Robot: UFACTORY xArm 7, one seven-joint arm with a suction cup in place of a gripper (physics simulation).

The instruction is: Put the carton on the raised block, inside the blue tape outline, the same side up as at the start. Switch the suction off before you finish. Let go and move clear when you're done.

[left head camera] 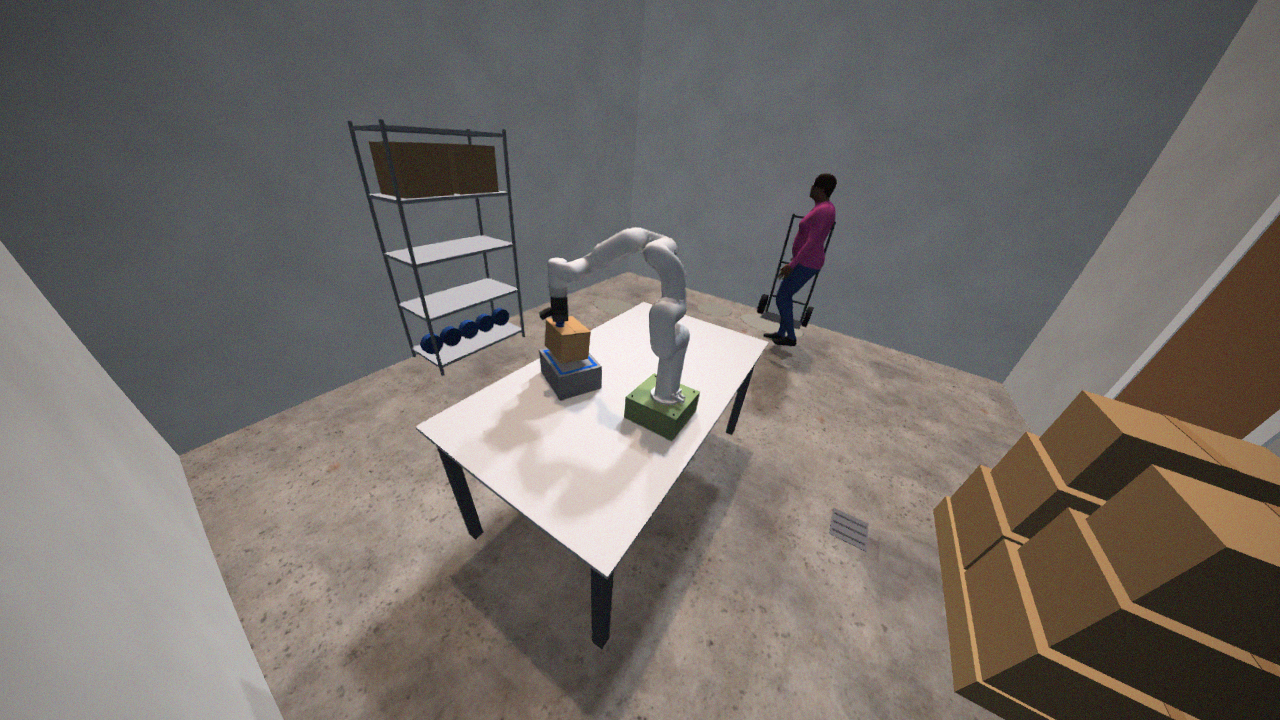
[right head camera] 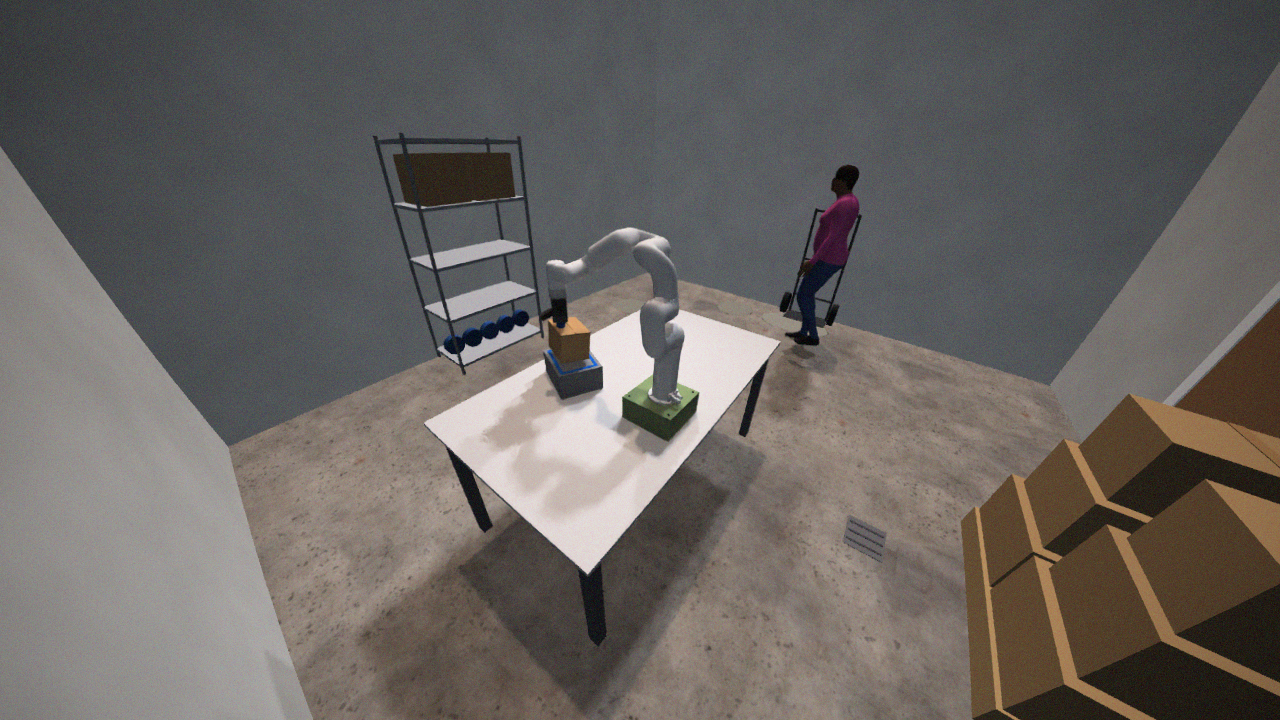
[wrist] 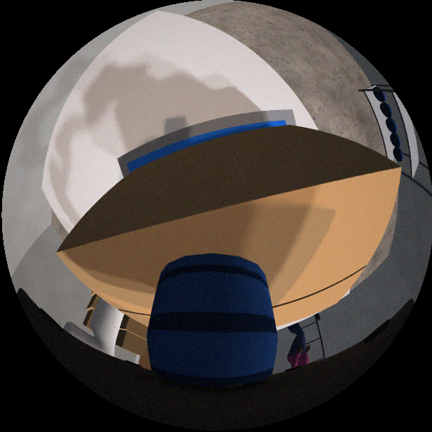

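Seen in the pictures: hand at its tool point: (left head camera: 560, 328) (right head camera: 561, 328); arm's base at its link origin: (left head camera: 666, 395) (right head camera: 663, 395).
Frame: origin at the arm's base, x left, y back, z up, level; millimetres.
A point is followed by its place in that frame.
Observation:
The brown carton (left head camera: 567, 342) @(x 186, y -394, z 140 mm) (right head camera: 569, 342) @(x 175, y -391, z 139 mm) (wrist: 345, 220) is upright, over the top of the dark grey raised block (left head camera: 574, 383) @(x 193, y -345, z -37 mm) (right head camera: 578, 382) @(x 178, y -341, z -39 mm) (wrist: 281, 115). Blue tape (left head camera: 580, 368) @(x 150, y -356, z 16 mm) (right head camera: 582, 368) @(x 144, y -354, z 14 mm) (wrist: 200, 138) shows along the carton's lower edges in the head views and as a strip beyond its dark side in the wrist view. Whether the carton's underside touches the block or hangs slightly above it, I cannot tell. My suction cup (left head camera: 560, 321) @(x 157, y -481, z 162 mm) (right head camera: 561, 323) (wrist: 212, 300) is pressed on the carton's top face and holds it. The far tape edges are hidden by the carton.
The block stands on the white table (left head camera: 528, 483) @(x 590, y -84, z -107 mm) (right head camera: 537, 483) @(x 558, y -37, z -107 mm) near its far left edge. The arm's green base (left head camera: 659, 413) @(x 103, y 51, z -2 mm) (right head camera: 658, 413) @(x 95, y 63, z 3 mm) is to the right. A shelf rack (left head camera: 390, 192) stands behind. A person (left head camera: 810, 241) with a hand truck stands beyond the table.

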